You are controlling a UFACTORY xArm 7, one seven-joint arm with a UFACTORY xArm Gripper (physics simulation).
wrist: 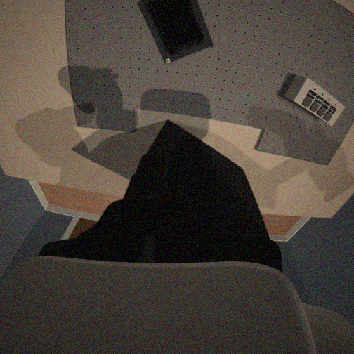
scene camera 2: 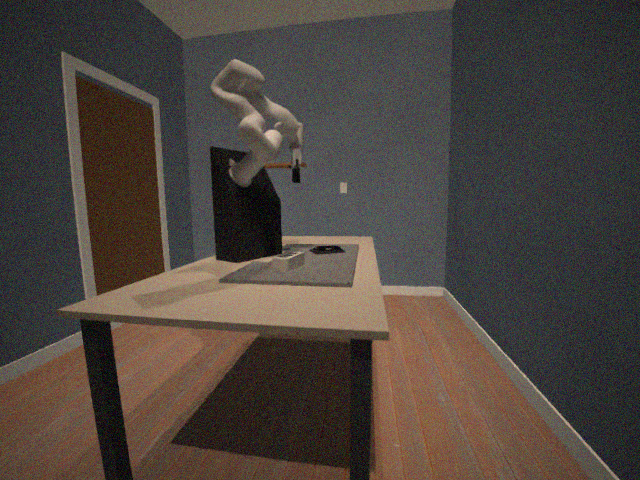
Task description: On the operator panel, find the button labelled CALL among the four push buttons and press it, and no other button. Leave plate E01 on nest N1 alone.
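Pixels of known places: gripper, fingertip midpoint: (scene camera 2: 297, 182); arm's base, link origin: (scene camera 2: 240, 176).
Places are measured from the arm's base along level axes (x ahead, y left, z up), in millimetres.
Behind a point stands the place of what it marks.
Note:
The operator panel (scene camera 2: 288, 262) @[x 125, y -448, z -367 mm] (wrist: 326, 90), a pale box with a sloped face, stands on the grey perforated mat. In the wrist view it is at the right, with four dark push buttons in a row; their labels are too small to read, so I cannot tell which is CALL. A dark fixture (scene camera 2: 327, 249) @[x 429, y -106, z -386 mm] (wrist: 175, 27), apparently nest N1, lies on the mat; plate E01 on it cannot be told apart. My gripper (scene camera 2: 295, 180) @[x 294, y -15, z -27 mm] is shut and empty, high above the table and well apart from the panel. In the wrist view its dark fingers merge with black shapes.
A tall black stand (scene camera 2: 245, 211) @[x 10, y -84, z -174 mm] (wrist: 200, 185) rises from the table (scene camera 2: 248, 304) @[x -64, y -726, z -418 mm] (wrist: 30, 100) behind the mat (scene camera 2: 320, 276) @[x 214, y -562, z -405 mm] (wrist: 240, 50), near the arm. An orange bar (scene camera 2: 279, 165) shows behind the arm. Arm shadows fall across mat and table.

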